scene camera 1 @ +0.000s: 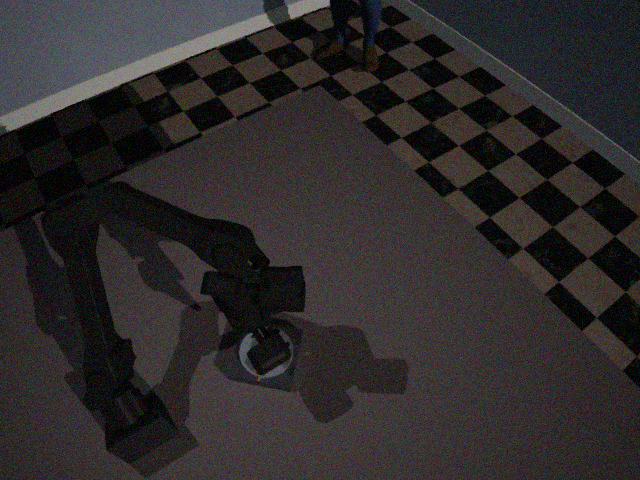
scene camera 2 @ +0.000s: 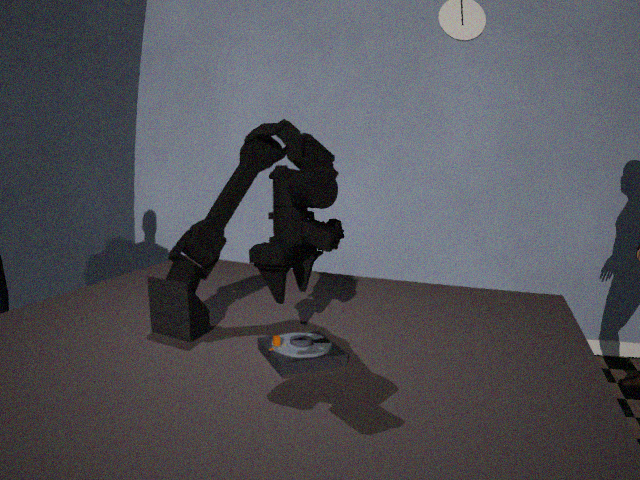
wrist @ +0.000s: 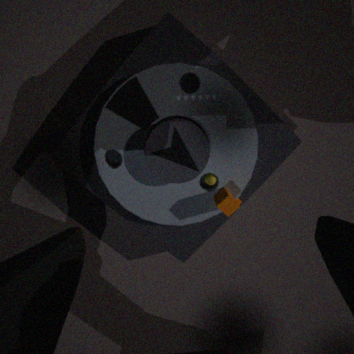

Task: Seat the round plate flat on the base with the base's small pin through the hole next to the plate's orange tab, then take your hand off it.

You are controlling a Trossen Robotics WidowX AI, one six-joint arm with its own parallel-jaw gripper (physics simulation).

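Frame: origin at the arm's base, x left, y back, z up, level; millimetres.
Seen in the pictures: gripper, between the fingertips: (scene camera 1: 255, 340) (scene camera 2: 291, 297); arm's base, origin of its link: (scene camera 1: 131, 421) (scene camera 2: 176, 292).
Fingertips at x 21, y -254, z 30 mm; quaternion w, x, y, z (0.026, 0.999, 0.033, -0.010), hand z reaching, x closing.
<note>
Pixels of each thing's middle, then the offset from my fingertips to it. Level surfaces: height alone.
- round pale plate, middle of its body: (scene camera 2: 301, 340) (scene camera 1: 266, 349) dx +8, dy -17, dz -80 mm
- dark square base, middle of its body: (scene camera 2: 301, 348) (scene camera 1: 266, 353) dx +7, dy -16, dz -96 mm
- brown table top, height of its surface: dz -116 mm
The round pale plate (scene camera 1: 246, 358) (scene camera 2: 313, 353) (wrist: 237, 150) lies over the dark square base (scene camera 1: 281, 383) (scene camera 2: 289, 365) (wrist: 281, 142) and looks level. Its orange tab (scene camera 1: 258, 378) (scene camera 2: 276, 340) (wrist: 229, 204) points to the lower right in the wrist view. The small pin's yellow tip (wrist: 211, 179) shows inside the hole beside the tab. Any thin gap under the plate's rim is too dark to tell. My gripper (scene camera 2: 291, 296) (wrist: 202, 234) is open and empty, above the plate and apart from it. In scene camera 1 my wrist hides part of the plate.
The arm's base block (scene camera 1: 140, 439) (scene camera 2: 169, 308) stands on the brown table top (scene camera 1: 465, 403) (scene camera 2: 155, 413). Shadows of the arm fall across the table and the dark base. A person's legs (scene camera 1: 370, 31) show on the checkered floor beyond the table's far corner.
</note>
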